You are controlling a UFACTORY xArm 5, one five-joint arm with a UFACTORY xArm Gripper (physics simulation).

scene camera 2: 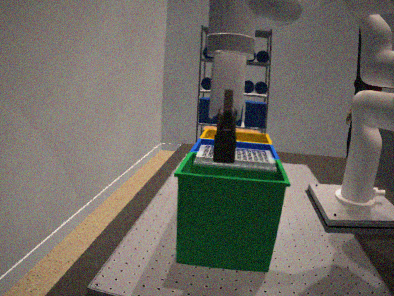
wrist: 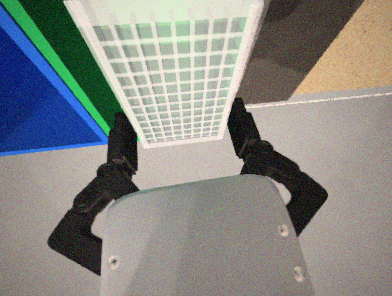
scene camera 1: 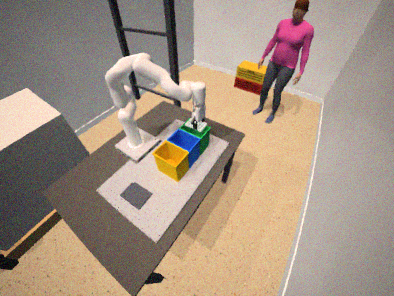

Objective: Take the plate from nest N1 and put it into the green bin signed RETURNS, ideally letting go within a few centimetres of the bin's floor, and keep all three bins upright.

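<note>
A white gridded plate [scene camera 1: 201, 125] [scene camera 2: 257, 156] [wrist: 170, 65] lies roughly level at the mouth of the green bin [scene camera 1: 205, 142] [scene camera 2: 227, 220] [wrist: 60, 42]. My gripper [scene camera 1: 195, 123] [scene camera 2: 224, 157] [wrist: 181, 115] is shut on the plate, with one black finger along each long side. In the second scene view the plate's right end is close to the bin's right rim; I cannot tell whether they touch. The green bin, blue bin [scene camera 1: 185, 141] [wrist: 40, 100] and yellow bin [scene camera 1: 172, 167] [scene camera 2: 260, 137] stand upright in a row. No RETURNS sign or N1 label is readable.
A dark square pad [scene camera 1: 136, 195] lies on the light perforated board [scene camera 1: 157, 227] [scene camera 2: 137, 267]. The arm's base plate [scene camera 2: 350, 212] stands beside the bins. A person in pink [scene camera 1: 290, 42] stands on the floor beyond the table, near stacked yellow and red boxes [scene camera 1: 251, 75].
</note>
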